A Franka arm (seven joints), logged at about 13 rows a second.
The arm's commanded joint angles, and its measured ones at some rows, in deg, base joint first. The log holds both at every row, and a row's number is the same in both.
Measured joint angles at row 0:
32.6, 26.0, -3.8, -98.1, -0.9, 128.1, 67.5
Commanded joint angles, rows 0 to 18:
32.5, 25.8, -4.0, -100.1, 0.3, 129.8, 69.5
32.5, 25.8, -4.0, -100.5, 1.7, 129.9, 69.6
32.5, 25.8, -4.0, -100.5, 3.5, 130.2, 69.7
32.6, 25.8, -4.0, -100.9, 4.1, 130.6, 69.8
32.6, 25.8, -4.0, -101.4, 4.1, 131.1, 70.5
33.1, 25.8, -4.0, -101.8, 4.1, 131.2, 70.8
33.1, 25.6, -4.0, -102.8, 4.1, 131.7, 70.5
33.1, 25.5, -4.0, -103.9, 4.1, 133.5, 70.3
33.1, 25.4, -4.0, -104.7, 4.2, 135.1, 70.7
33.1, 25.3, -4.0, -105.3, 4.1, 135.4, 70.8
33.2, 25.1, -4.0, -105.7, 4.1, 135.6, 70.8
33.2, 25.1, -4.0, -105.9, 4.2, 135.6, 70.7
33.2, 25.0, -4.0, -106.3, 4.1, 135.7, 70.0
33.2, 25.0, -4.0, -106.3, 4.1, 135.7, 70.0
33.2, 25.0, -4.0, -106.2, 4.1, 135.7, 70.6
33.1, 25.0, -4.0, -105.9, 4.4, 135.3, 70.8
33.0, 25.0, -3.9, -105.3, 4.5, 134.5, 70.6
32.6, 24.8, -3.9, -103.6, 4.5, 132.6, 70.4
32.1, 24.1, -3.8, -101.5, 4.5, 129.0, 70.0
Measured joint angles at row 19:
32.8, 25.8, -3.9, -103.7, 3.7, 133.2, 69.4
